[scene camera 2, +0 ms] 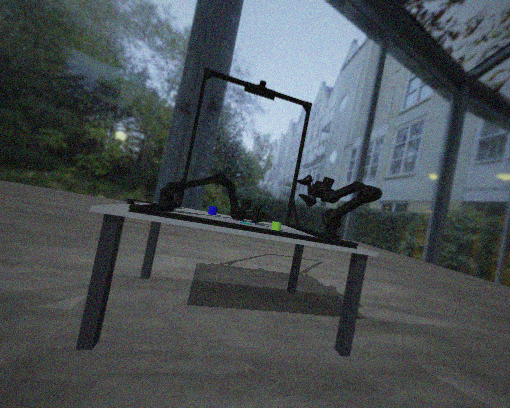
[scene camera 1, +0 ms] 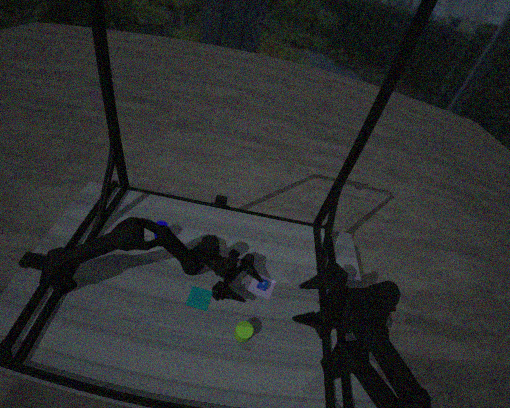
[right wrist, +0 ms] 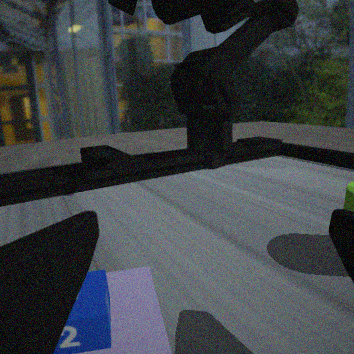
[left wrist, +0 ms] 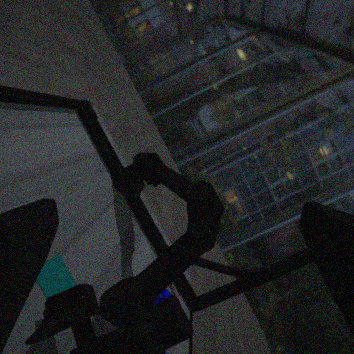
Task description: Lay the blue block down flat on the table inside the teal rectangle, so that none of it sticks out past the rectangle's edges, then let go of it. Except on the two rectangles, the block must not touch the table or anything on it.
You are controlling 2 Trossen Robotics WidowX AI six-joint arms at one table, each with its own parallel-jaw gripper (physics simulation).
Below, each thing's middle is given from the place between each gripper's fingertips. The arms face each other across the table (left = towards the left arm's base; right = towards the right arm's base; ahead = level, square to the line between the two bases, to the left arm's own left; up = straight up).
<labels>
The lilac patch (right wrist: 134,310) lies 260 mm below my left hand, 170 mm behind it and 60 mm to the right of it. From my left hand the other things lie so: teal rectangle (left wrist: 54,277) 260 mm below, 250 mm to the right, 60 mm behind.
Now: right hand 60 mm past the lilac patch, 50 mm above it and 30 mm to the right of it. From my right hand the other things lie so: teal rectangle 160 mm to the right, 50 mm below, 50 mm ahead.
</labels>
